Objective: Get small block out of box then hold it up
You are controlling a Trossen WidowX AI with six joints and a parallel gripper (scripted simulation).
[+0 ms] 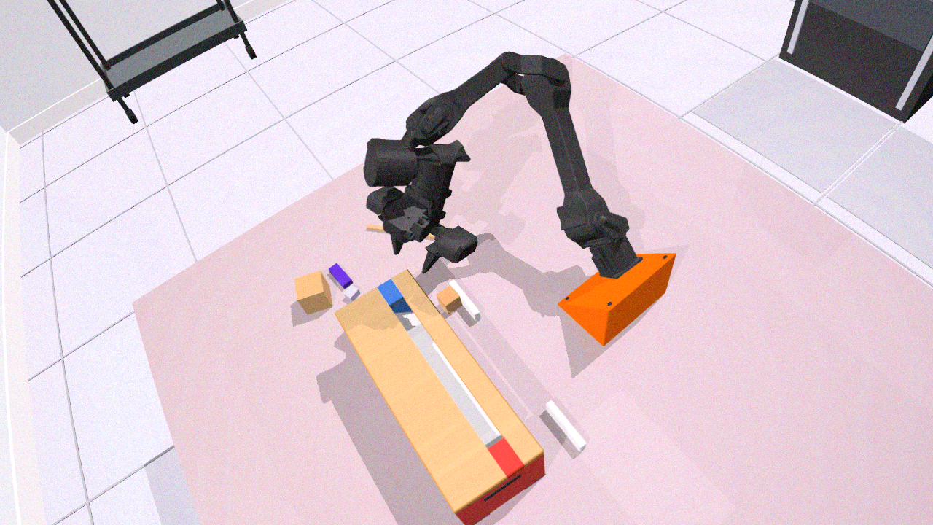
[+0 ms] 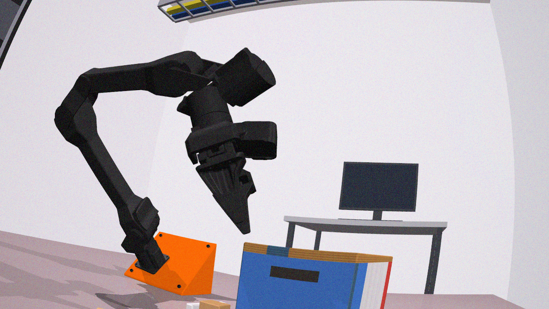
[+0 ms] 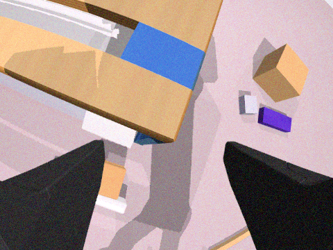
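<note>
My gripper tip is 4 cm past the tan block, 2 cm to the right of it and 13 cm above it. Round my gripper tip: long box 4 cm ahead, 18 cm to the left, 8 cm below; thin tan stick 5 cm behind, 20 cm to the right, 14 cm below.
</note>
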